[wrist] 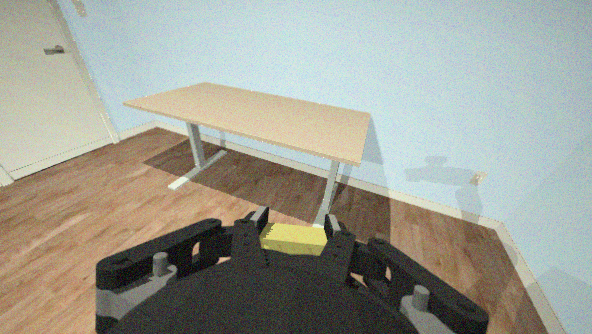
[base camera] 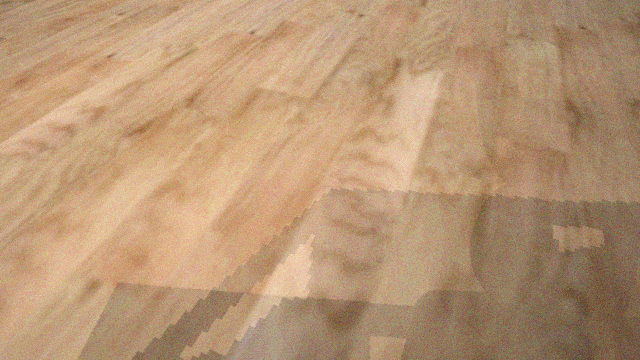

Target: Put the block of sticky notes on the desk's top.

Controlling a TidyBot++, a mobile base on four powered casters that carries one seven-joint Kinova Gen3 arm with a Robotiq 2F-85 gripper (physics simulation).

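Frame: origin at the arm's base, x right, y back, z down, level; centimetres.
Where they show: gripper, fingertip midpoint: (wrist: 296, 221).
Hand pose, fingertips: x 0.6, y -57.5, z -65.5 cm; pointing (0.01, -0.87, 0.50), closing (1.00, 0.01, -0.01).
After its pixels a point has its place.
The block of sticky notes (wrist: 294, 239) @[x 0.6, y -54.6, z -67.1 cm] is yellow and sits between the fingertips at the lower middle of the wrist view. My gripper (wrist: 296, 221) @[x 0.6, y -57.5, z -65.5 cm] is shut on it, one finger at each side. The desk (wrist: 260, 112) @[x -30.1, y -172.3, z -32.3 cm] has a light wood top and grey-white legs. It stands against the wall beyond the gripper, at the upper middle of the wrist view, some distance away. No objects are seen on its top. The desk and the gripper do not show in the base camera view.
Wooden floor (base camera: 200, 150) @[x -23.2, y -52.4, z 39.7 cm] (wrist: 90, 220) @[x -140.2, y -125.1, z 39.7 cm] lies before the desk, with shadows over its near part in the base camera view. A pale blue wall (wrist: 450, 90) @[x 90.4, y -186.8, z -55.6 cm] runs behind the desk. A white door (wrist: 35, 95) @[x -220.9, y -190.3, z -20.8 cm] with a handle is at the left in the wrist view.
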